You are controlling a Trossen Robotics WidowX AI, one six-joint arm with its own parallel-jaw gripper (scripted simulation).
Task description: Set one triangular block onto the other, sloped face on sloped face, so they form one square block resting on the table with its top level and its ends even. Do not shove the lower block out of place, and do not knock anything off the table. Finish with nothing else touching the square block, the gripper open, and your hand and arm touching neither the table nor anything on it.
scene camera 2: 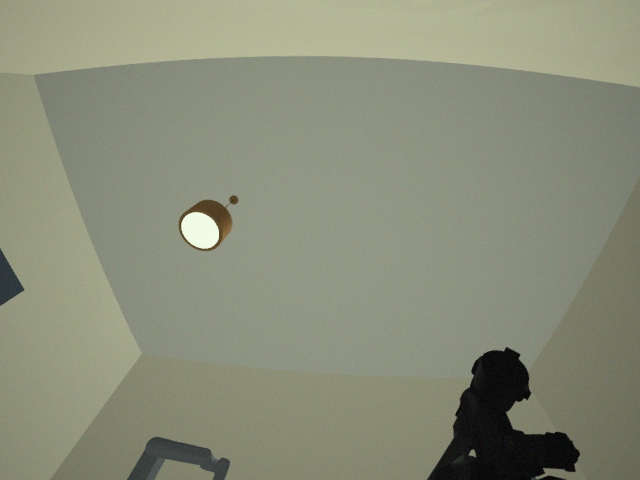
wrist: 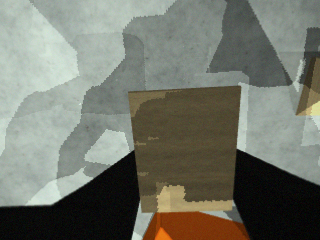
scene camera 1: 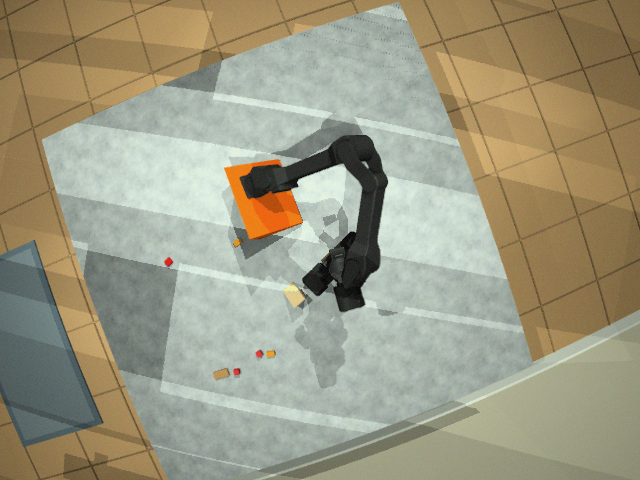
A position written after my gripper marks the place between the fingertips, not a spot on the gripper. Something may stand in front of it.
I see my gripper [scene camera 1: 331, 261].
My gripper is seen too in the wrist view [wrist: 181, 155].
